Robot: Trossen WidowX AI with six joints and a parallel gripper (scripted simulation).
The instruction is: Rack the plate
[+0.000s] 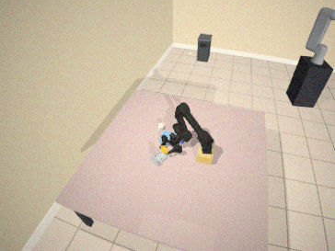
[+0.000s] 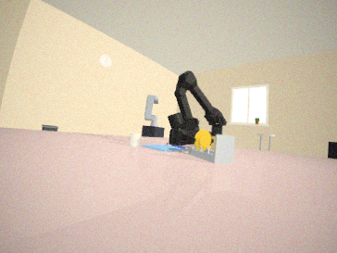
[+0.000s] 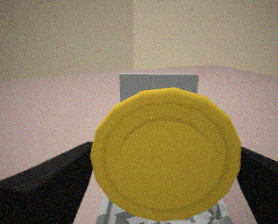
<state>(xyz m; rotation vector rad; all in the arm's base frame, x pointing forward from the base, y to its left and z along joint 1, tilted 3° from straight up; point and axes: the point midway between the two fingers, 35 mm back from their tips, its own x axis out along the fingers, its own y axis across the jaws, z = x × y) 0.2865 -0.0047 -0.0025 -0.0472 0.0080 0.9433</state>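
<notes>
Now: the yellow plate 1 cm to the right of my gripper tip. Round my gripper tip: grey dish rack: 2 cm ahead, 2 cm to the left, 3 cm below; light blue mat: 3 cm behind, 17 cm to the right, 5 cm below; blue spoon: 13 cm behind, 16 cm to the right, 5 cm below.
</notes>
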